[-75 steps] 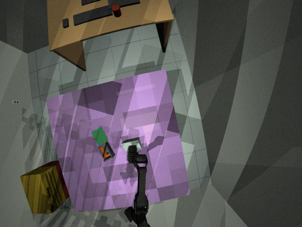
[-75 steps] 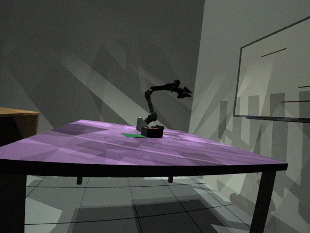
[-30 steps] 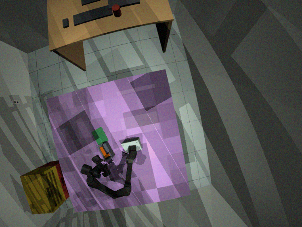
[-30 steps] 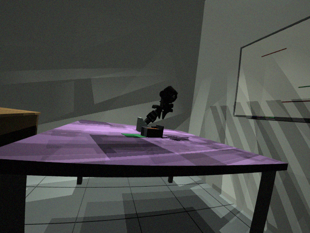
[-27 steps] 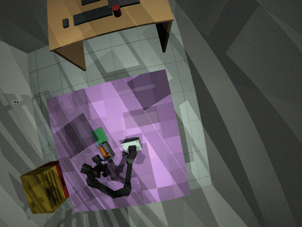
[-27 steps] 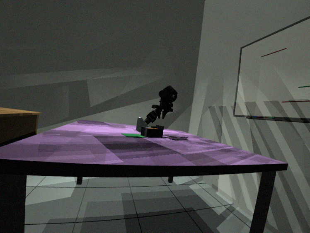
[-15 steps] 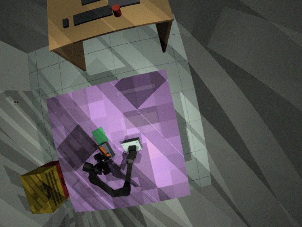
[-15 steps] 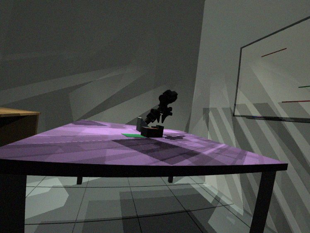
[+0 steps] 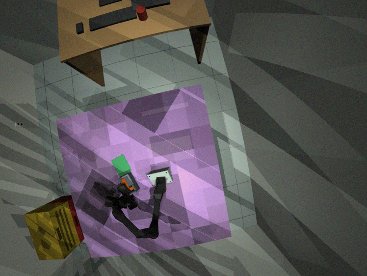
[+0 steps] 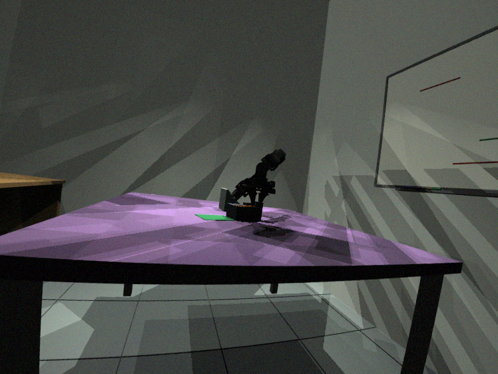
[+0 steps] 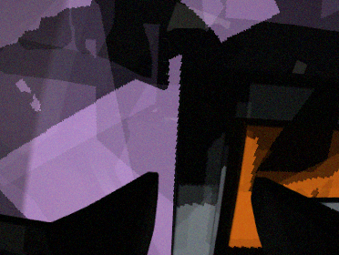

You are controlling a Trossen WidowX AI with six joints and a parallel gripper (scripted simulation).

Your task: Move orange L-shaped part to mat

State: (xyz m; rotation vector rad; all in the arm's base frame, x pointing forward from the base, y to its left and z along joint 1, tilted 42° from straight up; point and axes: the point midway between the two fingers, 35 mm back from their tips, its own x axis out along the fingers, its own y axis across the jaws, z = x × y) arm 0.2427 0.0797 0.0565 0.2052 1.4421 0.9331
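My gripper tip is 5 cm to the left of the orange L-shaped part, 2 cm short of it and 2 cm above it. Also, from my gripper tip: green mat (20 cm to the right, 9 cm ahead, 8 cm below).
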